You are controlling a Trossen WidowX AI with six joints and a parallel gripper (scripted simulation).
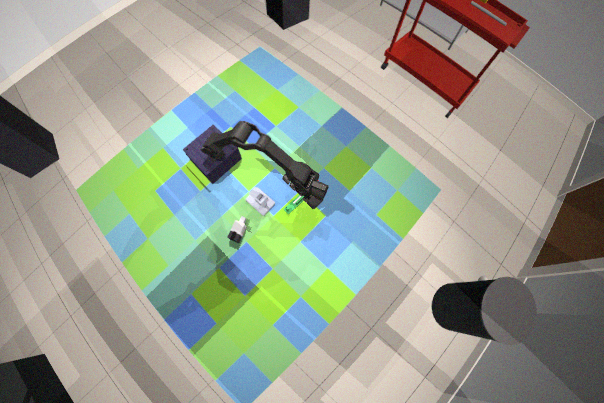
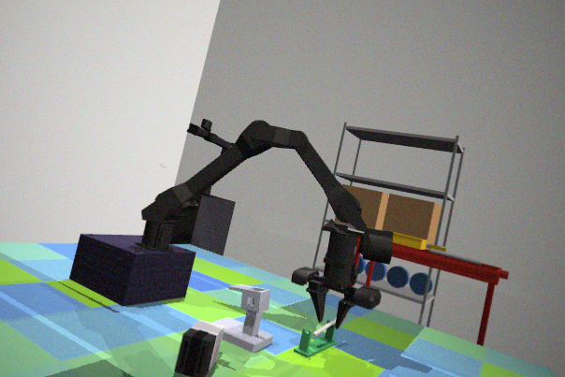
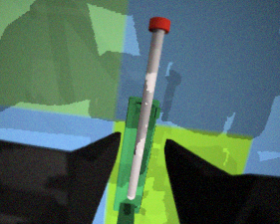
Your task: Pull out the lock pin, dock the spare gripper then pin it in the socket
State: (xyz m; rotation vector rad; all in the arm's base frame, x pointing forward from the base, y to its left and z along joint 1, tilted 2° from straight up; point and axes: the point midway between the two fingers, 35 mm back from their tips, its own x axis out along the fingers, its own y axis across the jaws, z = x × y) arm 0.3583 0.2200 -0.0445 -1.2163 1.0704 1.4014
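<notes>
My gripper tip is 40 mm to the left of the green cradle and 20 mm above it. From my gripper tip the other things lie so: spare gripper (30 mm behind, 320 mm to the right, 10 mm below); grey mount (80 mm behind, 170 mm to the right, 10 mm above).
</notes>
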